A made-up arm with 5 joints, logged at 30 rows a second.
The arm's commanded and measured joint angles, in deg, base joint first. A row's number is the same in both.
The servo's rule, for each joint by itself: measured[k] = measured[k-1] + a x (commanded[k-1-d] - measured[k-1]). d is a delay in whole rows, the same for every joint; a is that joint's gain. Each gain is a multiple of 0.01, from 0.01 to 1. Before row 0 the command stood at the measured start. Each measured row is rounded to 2 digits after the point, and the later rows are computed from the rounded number. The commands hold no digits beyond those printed.
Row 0, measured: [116.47, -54.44, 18.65, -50.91, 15.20]
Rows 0 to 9, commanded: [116.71, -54.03, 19.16, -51.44, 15.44]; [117.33, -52.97, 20.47, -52.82, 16.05]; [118.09, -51.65, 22.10, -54.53, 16.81]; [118.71, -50.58, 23.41, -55.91, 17.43]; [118.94, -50.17, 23.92, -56.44, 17.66]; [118.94, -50.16, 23.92, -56.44, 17.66]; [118.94, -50.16, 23.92, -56.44, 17.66]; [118.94, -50.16, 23.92, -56.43, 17.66]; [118.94, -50.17, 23.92, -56.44, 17.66]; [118.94, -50.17, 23.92, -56.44, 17.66]
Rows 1 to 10, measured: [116.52, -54.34, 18.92, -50.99, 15.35]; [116.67, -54.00, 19.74, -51.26, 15.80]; [116.94, -53.41, 20.99, -51.75, 16.45]; [117.28, -52.70, 22.27, -52.37, 17.08]; [117.60, -52.07, 23.14, -52.98, 17.45]; [117.85, -51.59, 23.55, -53.50, 17.58]; [118.06, -51.23, 23.75, -53.94, 17.63]; [118.23, -50.96, 23.84, -54.31, 17.65]; [118.36, -50.76, 23.88, -54.63, 17.66]; [118.47, -50.61, 23.90, -54.90, 17.66]
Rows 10 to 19, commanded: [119.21, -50.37, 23.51, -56.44, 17.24]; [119.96, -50.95, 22.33, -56.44, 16.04]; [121.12, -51.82, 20.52, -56.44, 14.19]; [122.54, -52.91, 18.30, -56.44, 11.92]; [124.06, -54.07, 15.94, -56.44, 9.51]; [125.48, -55.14, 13.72, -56.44, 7.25]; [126.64, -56.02, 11.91, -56.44, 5.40]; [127.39, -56.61, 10.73, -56.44, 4.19]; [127.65, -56.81, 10.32, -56.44, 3.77]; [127.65, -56.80, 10.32, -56.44, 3.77]
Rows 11 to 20, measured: [118.61, -50.55, 23.69, -55.13, 17.39]; [118.87, -50.65, 22.97, -55.33, 16.53]; [119.30, -50.94, 21.67, -55.50, 15.03]; [119.92, -51.43, 19.88, -55.64, 13.04]; [120.71, -52.09, 17.79, -55.76, 10.78]; [121.62, -52.85, 15.63, -55.86, 8.52]; [122.57, -53.64, 13.66, -55.95, 6.52]; [123.49, -54.38, 12.11, -56.02, 5.03]; [124.28, -54.99, 11.16, -56.08, 4.22]; [124.92, -55.44, 10.71, -56.13, 3.93]
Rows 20 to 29, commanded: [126.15, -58.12, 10.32, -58.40, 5.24]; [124.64, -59.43, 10.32, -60.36, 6.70]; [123.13, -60.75, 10.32, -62.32, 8.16]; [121.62, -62.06, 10.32, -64.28, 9.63]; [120.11, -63.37, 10.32, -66.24, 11.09]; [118.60, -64.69, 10.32, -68.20, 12.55]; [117.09, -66.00, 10.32, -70.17, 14.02]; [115.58, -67.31, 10.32, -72.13, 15.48]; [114.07, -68.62, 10.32, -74.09, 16.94]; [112.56, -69.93, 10.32, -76.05, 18.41]
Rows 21 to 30, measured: [125.15, -56.11, 10.50, -56.47, 4.77]; [125.05, -56.94, 10.40, -57.05, 6.01]; [124.69, -57.89, 10.36, -57.84, 7.39]; [124.11, -58.93, 10.34, -58.81, 8.82]; [123.35, -60.04, 10.33, -59.92, 10.27]; [122.45, -61.20, 10.32, -61.16, 11.73]; [121.43, -62.40, 10.32, -62.51, 13.20]; [120.32, -63.63, 10.32, -63.95, 14.66]; [119.13, -64.88, 10.32, -65.47, 16.12]; [117.88, -66.14, 10.32, -67.06, 17.59]
